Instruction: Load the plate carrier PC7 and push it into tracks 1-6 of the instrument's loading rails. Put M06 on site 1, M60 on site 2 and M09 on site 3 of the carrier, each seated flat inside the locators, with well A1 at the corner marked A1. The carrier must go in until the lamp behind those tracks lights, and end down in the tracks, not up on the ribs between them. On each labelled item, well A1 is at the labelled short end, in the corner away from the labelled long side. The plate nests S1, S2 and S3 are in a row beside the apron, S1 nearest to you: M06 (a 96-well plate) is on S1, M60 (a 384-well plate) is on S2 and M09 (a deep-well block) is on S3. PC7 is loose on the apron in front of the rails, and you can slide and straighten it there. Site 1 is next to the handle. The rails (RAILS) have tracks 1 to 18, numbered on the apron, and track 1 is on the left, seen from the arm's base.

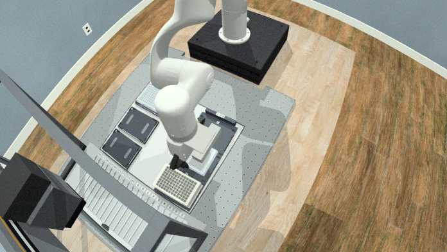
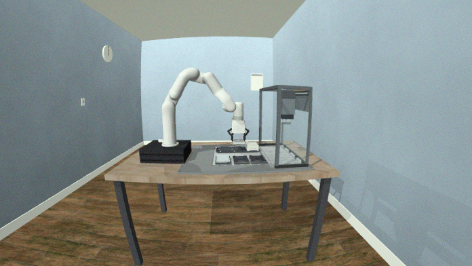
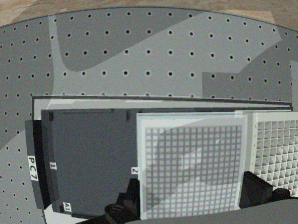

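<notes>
Right now the carrier PC7 is 70 mm below my hand and 10 mm behind it. Round my hand: plate nest S2 (260 mm to the right, 80 mm below); then plate nest S1 (260 mm to the right, 120 mm behind, 80 mm below); then plate nest S3 (260 mm to the right, 110 mm ahead, 80 mm below).
</notes>
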